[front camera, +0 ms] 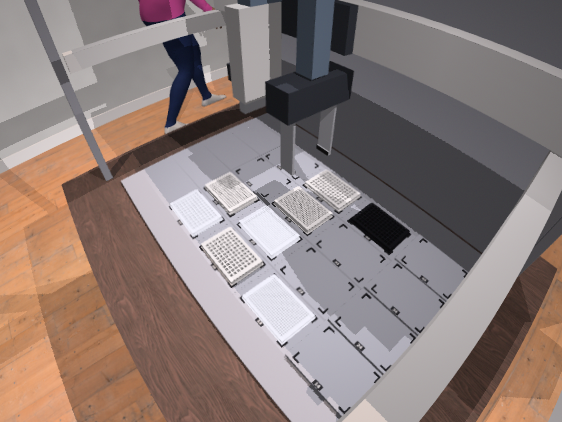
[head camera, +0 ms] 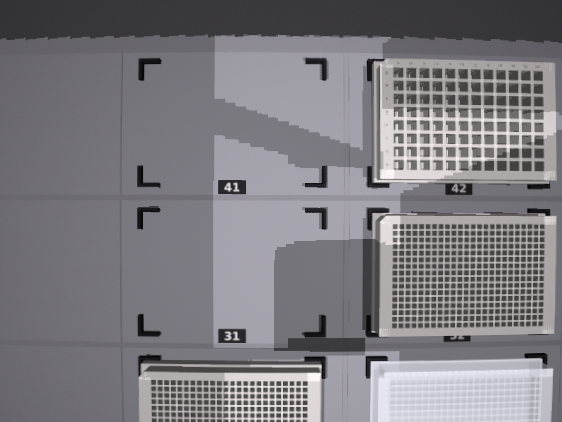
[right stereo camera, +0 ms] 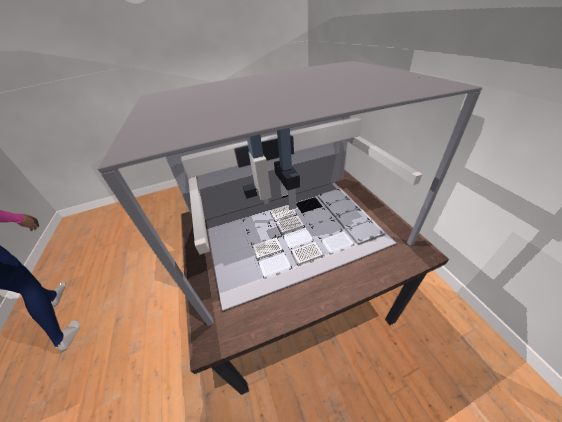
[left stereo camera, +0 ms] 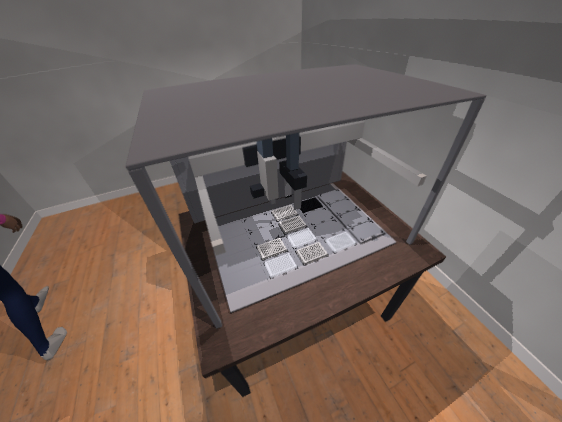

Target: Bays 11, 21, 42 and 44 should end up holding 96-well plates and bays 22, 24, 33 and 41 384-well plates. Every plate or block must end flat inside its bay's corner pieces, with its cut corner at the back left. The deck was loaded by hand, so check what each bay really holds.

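Where they show: gripper, fingertip midpoint: (front camera: 306, 160) (right stereo camera: 288, 202) (left stereo camera: 292, 202); robot's base, link origin: (front camera: 170, 207) (right stereo camera: 264, 277) (left stereo camera: 271, 278).
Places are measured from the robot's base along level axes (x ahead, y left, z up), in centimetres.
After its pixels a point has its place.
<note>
My gripper (front camera: 305, 161) @[x 22.8, y 25.7, z 16.0 cm] (left stereo camera: 293, 201) @[x 22.8, y 25.7, z 16.0 cm] (right stereo camera: 288, 201) @[x 22.8, y 25.7, z 16.0 cm] is open, with nothing between its jaws, and hangs above the back of the deck. Bay 42 holds a white 96-well plate (front camera: 332, 190) @[x 23.5, y 35.5, z 1.4 cm] (head camera: 467, 119) @[x 22.6, y 36.4, z 1.5 cm], cut corner at the back left. Bay 21 holds a beige 384-well plate (front camera: 230, 192) @[x 7.0, y 14.8, z 1.2 cm] (head camera: 230, 400) @[x 6.5, y 17.2, z 1.4 cm]. Bay 22 holds a translucent plate (front camera: 270, 231) @[x 23.8, y 14.8, z 1.3 cm] (head camera: 462, 400) @[x 22.6, y 16.9, z 1.2 cm], its well count unclear. Bay 11 holds a clear plate (front camera: 196, 212) @[x 7.5, y 4.2, z 1.5 cm], its well count unclear. Bays 41 (head camera: 175, 125) @[x 2.3, y 36.2, z 0.0 cm], 33 (front camera: 335, 250) @[x 36.6, y 23.3, z 0.0 cm], 24 (front camera: 380, 325) @[x 55.6, y 16.5, z 1.5 cm] and 44 (front camera: 432, 265) @[x 54.9, y 36.4, z 1.4 cm] hold no plate.
Bay 32 holds a 384-well plate (front camera: 303, 209) @[x 23.6, y 25.2, z 1.4 cm] (head camera: 467, 276) @[x 22.7, y 25.7, z 1.4 cm]. Bay 43 holds a black plate (front camera: 380, 227) @[x 39.8, y 35.6, z 1.4 cm]. Bay 12 holds a beige plate (front camera: 232, 255) @[x 23.7, y 4.2, z 1.4 cm] with large wells, bay 13 a clear fine-grid plate (front camera: 278, 307) @[x 39.6, y 4.1, z 1.4 cm]. The pipetting stage (left stereo camera: 269, 177) (right stereo camera: 260, 177) stands left of the gripper.
</note>
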